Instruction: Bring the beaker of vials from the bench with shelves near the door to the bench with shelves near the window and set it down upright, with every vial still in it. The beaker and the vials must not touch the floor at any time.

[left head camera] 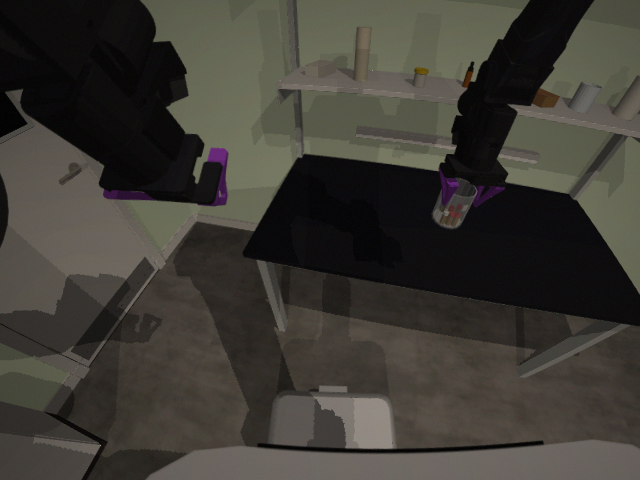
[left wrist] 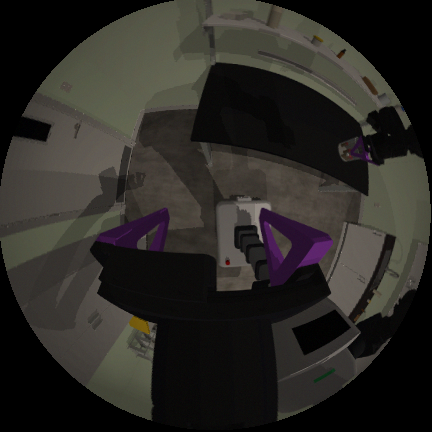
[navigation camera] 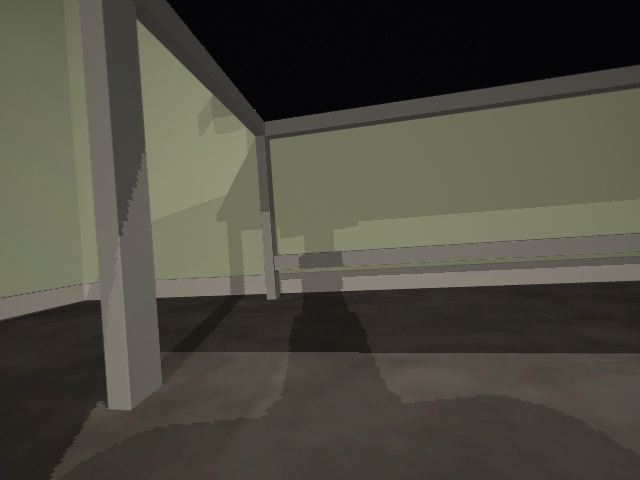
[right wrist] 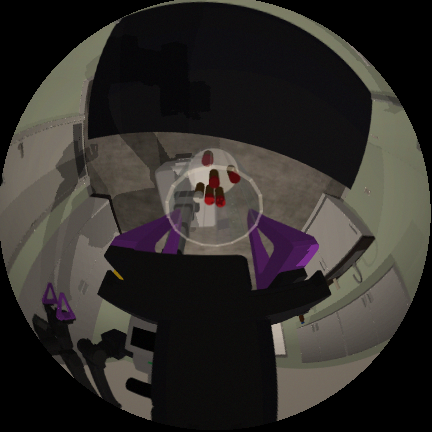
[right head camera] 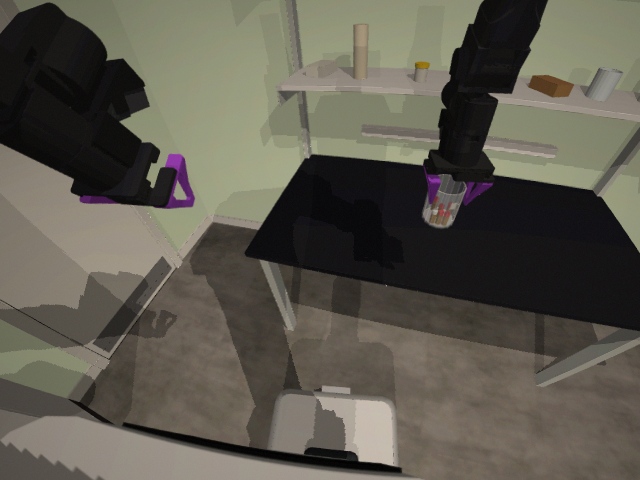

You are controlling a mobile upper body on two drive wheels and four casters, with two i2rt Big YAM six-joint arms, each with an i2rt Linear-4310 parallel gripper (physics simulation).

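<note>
My right gripper (left head camera: pixel 463 202) (right head camera: pixel 449 201) (right wrist: pixel 213 213) is shut on the clear glass beaker (left head camera: pixel 462 192) (right head camera: pixel 452 191) (left wrist: pixel 346 150) (right wrist: pixel 197 172), near its rim. Several vials (left head camera: pixel 451 212) (right head camera: pixel 440 214) (right wrist: pixel 214 179), mostly red-capped and one white-capped, lean inside. The beaker looks roughly upright in the head views, over the right half of a black bench (left head camera: pixel 516 258) (right head camera: pixel 516 258) (left wrist: pixel 240 115) (right wrist: pixel 275 75). I cannot tell whether its bottom touches the bench. My left gripper (left wrist: pixel 213 212) is open and empty, left of the bench and apart from it.
A shelf (left head camera: pixel 387 85) (right head camera: pixel 387 82) above the bench holds a tall beige cylinder (left head camera: pixel 362 54), a yellow-lidded jar (left head camera: pixel 419 77) and a brown block (right head camera: pixel 550 85). A door with a handle (left head camera: pixel 70 173) is at the left. A bench leg (navigation camera: pixel 129 310) stands close in the navigation view.
</note>
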